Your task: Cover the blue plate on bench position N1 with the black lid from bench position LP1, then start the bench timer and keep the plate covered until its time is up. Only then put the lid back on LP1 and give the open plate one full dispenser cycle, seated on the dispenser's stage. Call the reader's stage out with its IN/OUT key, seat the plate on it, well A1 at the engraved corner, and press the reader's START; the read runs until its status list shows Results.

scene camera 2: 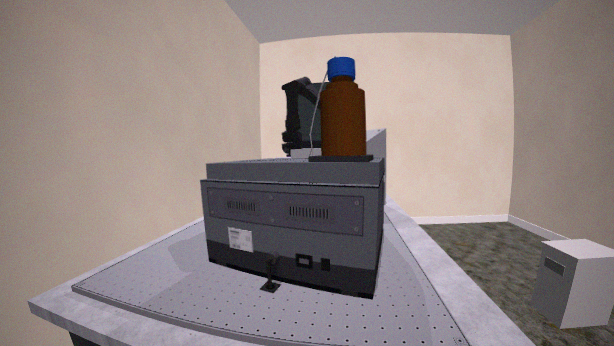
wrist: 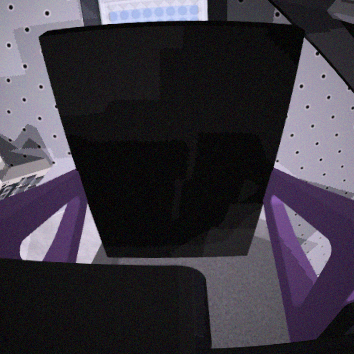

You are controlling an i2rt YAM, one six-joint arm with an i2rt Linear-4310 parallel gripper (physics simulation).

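Places are measured from the arm's base along level axes (x ahead, y left, z up), in millimetres.
Pixels of known places: gripper, fingertip midpoint: (wrist: 174, 177).
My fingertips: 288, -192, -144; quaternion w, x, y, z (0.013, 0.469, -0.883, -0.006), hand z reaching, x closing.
Behind a point stands the place of what it marks, as x, y, z.
My gripper (wrist: 174, 177) {288, -192, -144} has its two purple fingers on either side of the black lid (wrist: 170, 90) {328, -217, -132} and is shut on it. The lid fills the middle of the wrist view. Beyond its far edge, part of the blue plate (wrist: 154, 13) {345, -215, -277} shows at the top, with blue wells in a pale frame, uncovered where it shows; the lid hides the rest. In scene camera 2 the dark arm (scene camera 2: 295, 112) {288, -106, 166} is partly behind the amber bottle, and the fingers and lid cannot be made out. Timer and status list cannot be read.
A large grey instrument (scene camera 2: 295, 220) {199, 714, -168} stands on the perforated bench (scene camera 2: 320, 320) {156, 805, -298}, with a blue-capped amber bottle (scene camera 2: 343, 120) {113, 700, 2} on top. A thin tube runs beside the bottle. In the wrist view, a dark structure crosses the top right and a pale object with a dark grid (wrist: 22, 182) {301, -7, -261} is at left.
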